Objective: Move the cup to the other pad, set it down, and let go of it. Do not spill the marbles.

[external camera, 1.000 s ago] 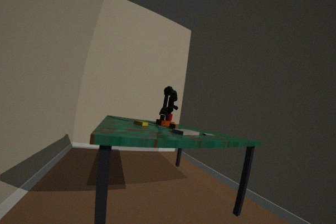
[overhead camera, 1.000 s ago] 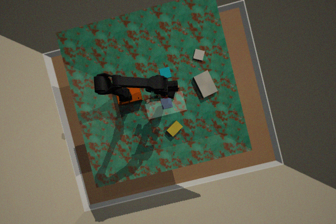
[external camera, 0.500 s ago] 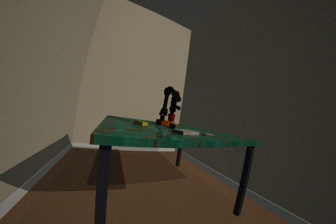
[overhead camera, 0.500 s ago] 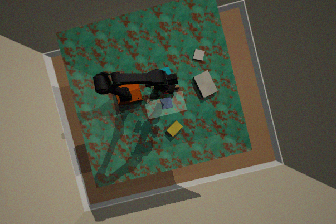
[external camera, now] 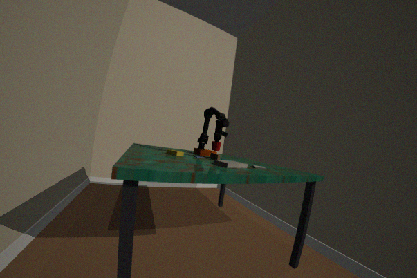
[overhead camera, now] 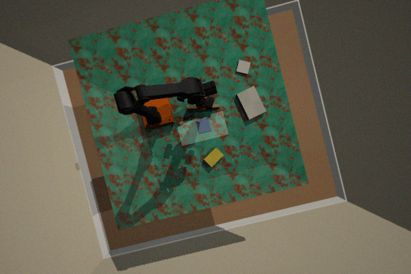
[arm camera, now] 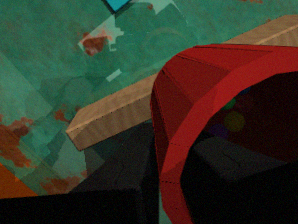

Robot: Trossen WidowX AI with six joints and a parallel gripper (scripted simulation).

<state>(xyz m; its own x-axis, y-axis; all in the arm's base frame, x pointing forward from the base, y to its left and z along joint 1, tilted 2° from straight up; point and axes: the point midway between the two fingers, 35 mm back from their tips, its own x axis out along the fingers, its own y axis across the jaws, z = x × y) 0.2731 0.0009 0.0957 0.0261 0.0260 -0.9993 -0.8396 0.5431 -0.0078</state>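
My gripper tip is now 60 mm short of the cyan pad, 100 mm to the right of it and 120 mm above it. From my gripper tip the other things lie so: blue-grey pad: 130 mm to the right, 120 mm below; then cup: 30 mm ahead, 20 mm to the right; then thin wooden bar: 30 mm ahead, 20 mm to the right, 100 mm below.
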